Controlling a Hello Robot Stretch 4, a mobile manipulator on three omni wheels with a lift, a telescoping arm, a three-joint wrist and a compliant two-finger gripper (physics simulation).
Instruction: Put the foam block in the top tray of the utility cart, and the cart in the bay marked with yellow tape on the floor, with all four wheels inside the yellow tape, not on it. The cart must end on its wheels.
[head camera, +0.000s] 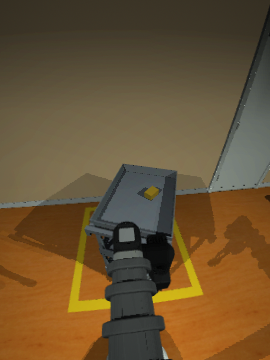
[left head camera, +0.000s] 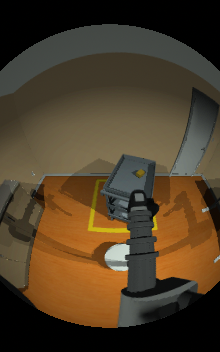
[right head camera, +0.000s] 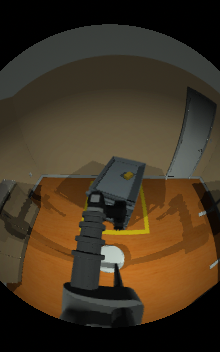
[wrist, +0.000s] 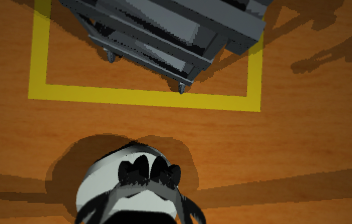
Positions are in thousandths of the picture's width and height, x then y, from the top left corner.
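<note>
The wrist view has my gripper (wrist: 428, 752) in it, and on the head camera there's a yellow tape bay (head camera: 276, 849). On the right head camera I can see a grey door (right head camera: 870, 408), and I can see the grey door in the left head camera view (left head camera: 875, 422) too.
</note>
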